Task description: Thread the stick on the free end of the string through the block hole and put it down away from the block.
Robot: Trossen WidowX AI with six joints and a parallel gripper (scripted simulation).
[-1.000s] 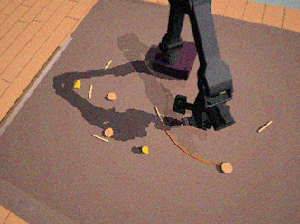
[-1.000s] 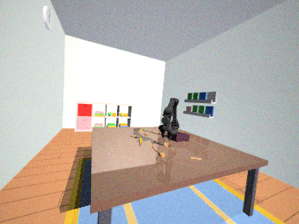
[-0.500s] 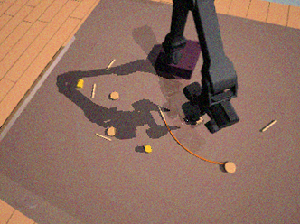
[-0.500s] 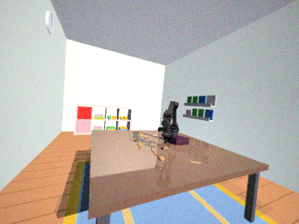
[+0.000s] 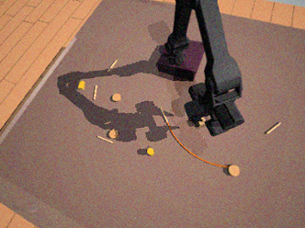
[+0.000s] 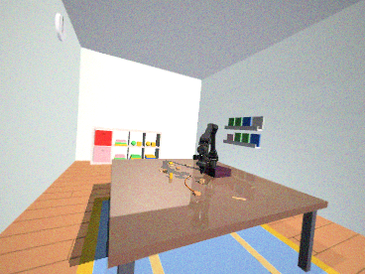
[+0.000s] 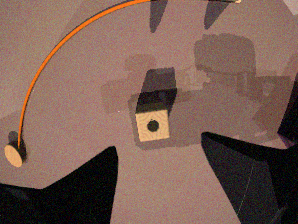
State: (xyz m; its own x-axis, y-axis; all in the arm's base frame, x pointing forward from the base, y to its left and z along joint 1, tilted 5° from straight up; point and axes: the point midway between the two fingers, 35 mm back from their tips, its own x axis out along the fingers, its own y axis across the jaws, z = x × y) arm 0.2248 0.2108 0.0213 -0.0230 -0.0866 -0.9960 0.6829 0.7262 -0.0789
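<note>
Now: the small wooden block 6 cm below my gripper tip. Also, from my gripper tip: yellow cylinder: 20 cm ahead, 13 cm to the right, 6 cm below; then thin wooden stick: 4 cm ahead, 14 cm to the right, 7 cm below; then yellow cube: 6 cm ahead, 60 cm to the right, 7 cm below.
</note>
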